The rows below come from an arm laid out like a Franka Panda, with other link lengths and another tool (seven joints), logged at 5 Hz.
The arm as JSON. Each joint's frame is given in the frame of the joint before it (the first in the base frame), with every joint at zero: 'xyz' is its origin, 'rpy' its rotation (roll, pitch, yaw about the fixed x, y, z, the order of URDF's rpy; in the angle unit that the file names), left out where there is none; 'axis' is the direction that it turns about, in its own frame. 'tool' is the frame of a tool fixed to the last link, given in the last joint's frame.
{
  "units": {
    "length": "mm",
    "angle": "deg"
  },
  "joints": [
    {
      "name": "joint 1",
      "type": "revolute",
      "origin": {
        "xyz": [
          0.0,
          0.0,
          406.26
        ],
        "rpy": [
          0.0,
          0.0,
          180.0
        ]
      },
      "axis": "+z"
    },
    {
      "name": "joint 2",
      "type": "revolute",
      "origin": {
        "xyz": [
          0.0,
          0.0,
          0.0
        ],
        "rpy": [
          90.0,
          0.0,
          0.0
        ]
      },
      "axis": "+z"
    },
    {
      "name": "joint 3",
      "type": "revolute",
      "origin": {
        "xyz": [
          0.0,
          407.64,
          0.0
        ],
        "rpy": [
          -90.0,
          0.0,
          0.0
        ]
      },
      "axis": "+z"
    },
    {
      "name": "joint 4",
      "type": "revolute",
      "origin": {
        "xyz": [
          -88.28,
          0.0,
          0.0
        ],
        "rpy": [
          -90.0,
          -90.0,
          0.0
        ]
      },
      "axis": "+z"
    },
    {
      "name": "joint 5",
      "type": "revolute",
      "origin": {
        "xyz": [
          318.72,
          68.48,
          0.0
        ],
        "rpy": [
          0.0,
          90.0,
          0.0
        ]
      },
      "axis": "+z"
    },
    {
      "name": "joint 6",
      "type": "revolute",
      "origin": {
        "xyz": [
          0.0,
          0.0,
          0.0
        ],
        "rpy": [
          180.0,
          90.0,
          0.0
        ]
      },
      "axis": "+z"
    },
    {
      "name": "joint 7",
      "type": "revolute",
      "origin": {
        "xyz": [
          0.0,
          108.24,
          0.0
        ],
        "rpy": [
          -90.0,
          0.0,
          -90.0
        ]
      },
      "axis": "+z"
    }
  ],
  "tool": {
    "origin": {
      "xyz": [
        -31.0,
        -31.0,
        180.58
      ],
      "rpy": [
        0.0,
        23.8,
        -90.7
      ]
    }
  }
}
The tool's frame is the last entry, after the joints.
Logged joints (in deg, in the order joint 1, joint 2, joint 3, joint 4, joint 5, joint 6, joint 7), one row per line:
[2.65 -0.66 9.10 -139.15 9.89 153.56 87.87]
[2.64 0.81 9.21 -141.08 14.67 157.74 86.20]
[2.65 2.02 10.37 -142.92 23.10 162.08 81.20]
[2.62 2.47 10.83 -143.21 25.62 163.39 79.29]
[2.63 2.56 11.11 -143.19 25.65 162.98 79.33]
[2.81 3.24 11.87 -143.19 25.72 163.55 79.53]
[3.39 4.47 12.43 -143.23 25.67 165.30 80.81]
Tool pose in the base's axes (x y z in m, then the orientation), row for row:
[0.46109 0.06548 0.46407 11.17 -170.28 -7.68]
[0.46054 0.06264 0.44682 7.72 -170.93 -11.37]
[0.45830 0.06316 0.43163 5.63 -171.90 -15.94]
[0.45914 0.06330 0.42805 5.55 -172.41 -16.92]
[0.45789 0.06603 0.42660 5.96 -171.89 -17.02]
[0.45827 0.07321 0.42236 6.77 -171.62 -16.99]
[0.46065 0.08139 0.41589 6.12 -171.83 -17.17]
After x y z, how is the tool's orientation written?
As a rotation vector, in degrees.
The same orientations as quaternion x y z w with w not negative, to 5 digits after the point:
[0.06518 -0.99365 -0.04482 0.08004]
[0.04490 -0.99403 -0.06612 0.07427]
[0.03253 -0.99320 -0.09210 0.06341]
[0.03197 -0.99302 -0.09745 0.05820]
[0.03442 -0.99260 -0.09828 0.06250]
[0.03914 -0.99229 -0.09823 0.06460]
[0.03535 -0.99245 -0.09917 0.06284]

